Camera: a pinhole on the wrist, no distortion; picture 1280 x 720 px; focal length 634.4 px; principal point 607.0 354.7 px. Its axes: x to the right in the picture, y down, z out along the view. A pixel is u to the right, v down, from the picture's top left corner.
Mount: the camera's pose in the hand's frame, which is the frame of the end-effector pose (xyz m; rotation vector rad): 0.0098 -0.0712 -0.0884 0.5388 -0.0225 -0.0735
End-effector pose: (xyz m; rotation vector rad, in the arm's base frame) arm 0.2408 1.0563 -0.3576 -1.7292 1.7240 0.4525
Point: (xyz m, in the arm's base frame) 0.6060 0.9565 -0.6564
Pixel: 1122 321
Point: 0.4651 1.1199 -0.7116
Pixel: 917 627
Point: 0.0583 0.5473 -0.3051
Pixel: behind the camera
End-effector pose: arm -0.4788 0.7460 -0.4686 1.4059 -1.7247 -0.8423
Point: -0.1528 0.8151 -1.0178
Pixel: outside the picture
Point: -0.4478 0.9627 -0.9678
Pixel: 232 167
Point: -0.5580 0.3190 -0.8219
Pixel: 1229 290
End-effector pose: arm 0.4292 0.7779 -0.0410 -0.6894 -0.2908 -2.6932
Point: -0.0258 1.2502 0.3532
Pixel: 1147 117
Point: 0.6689 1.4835 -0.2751
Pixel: outside the picture
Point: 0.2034 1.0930 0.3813
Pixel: 1010 389
